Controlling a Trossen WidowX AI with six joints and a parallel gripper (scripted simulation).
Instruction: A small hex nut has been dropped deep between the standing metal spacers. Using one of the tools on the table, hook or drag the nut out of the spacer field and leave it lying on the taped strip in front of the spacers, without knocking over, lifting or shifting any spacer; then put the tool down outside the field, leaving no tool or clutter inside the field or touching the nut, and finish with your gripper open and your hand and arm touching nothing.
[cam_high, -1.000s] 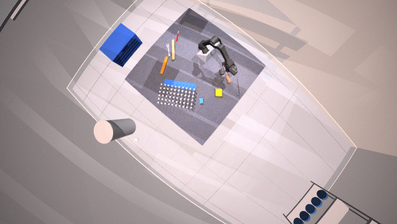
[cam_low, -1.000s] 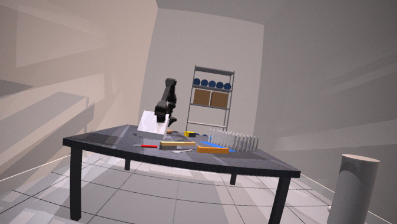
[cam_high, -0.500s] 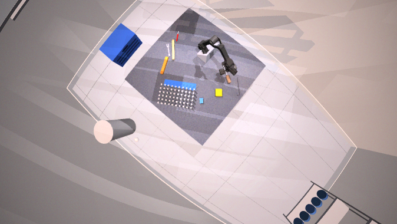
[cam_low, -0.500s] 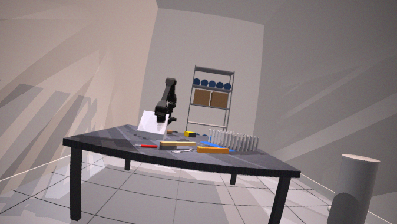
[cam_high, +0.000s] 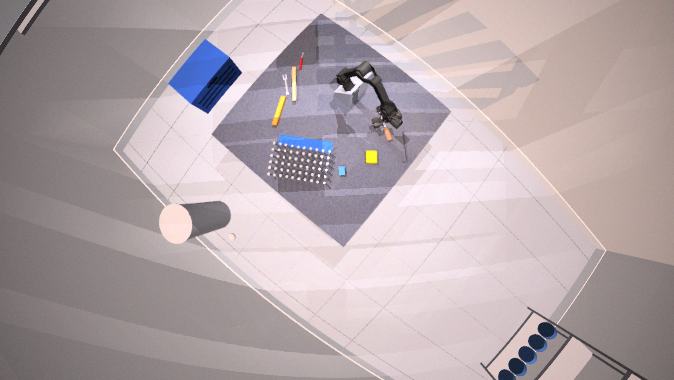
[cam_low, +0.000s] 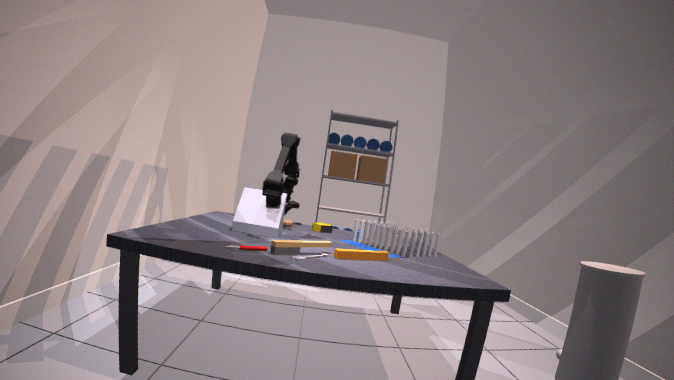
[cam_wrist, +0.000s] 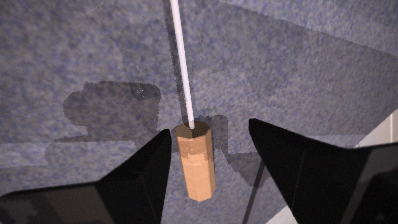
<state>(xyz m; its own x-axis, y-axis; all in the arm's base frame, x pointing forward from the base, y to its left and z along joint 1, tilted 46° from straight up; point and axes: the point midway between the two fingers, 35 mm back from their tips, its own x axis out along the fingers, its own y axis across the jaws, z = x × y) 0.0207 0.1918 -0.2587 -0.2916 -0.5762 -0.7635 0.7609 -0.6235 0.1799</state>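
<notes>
My gripper tip is 60 mm above the hook tool, 30 mm to the left of it and 20 mm past it. Also, from my gripper tip: blue block 450 mm ahead, 50 mm to the right, 50 mm below; yellow block 250 mm ahead, 60 mm to the left, 50 mm below; blue taped strip 440 mm ahead, 370 mm to the right, 70 mm below.
</notes>
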